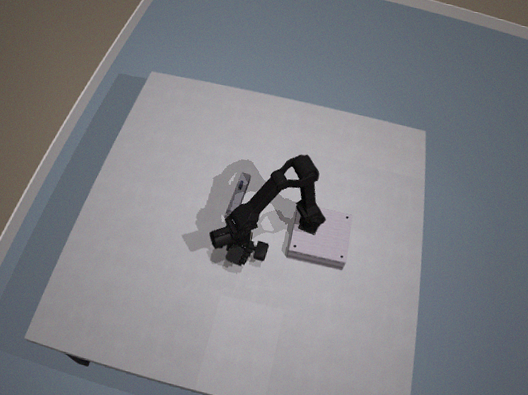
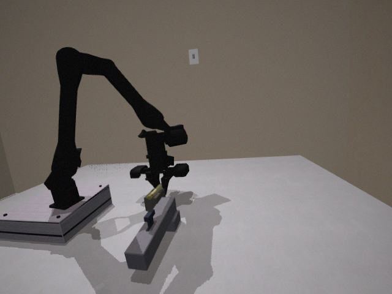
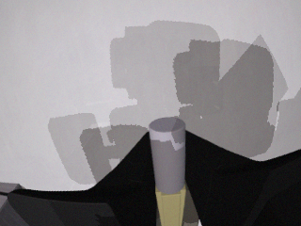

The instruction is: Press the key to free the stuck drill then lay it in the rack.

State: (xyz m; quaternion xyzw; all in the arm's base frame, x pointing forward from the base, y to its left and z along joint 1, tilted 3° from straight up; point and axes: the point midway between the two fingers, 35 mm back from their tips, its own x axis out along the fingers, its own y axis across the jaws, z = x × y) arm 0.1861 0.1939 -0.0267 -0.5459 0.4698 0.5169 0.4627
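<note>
My gripper tip is 50 mm to the left of the rack and 10 mm below it. Round my gripper tip: dark blue drill: 100 mm ahead, 230 mm to the right, 40 mm above; then grey housing block: 100 mm ahead, 210 mm to the right, 20 mm above.
</note>
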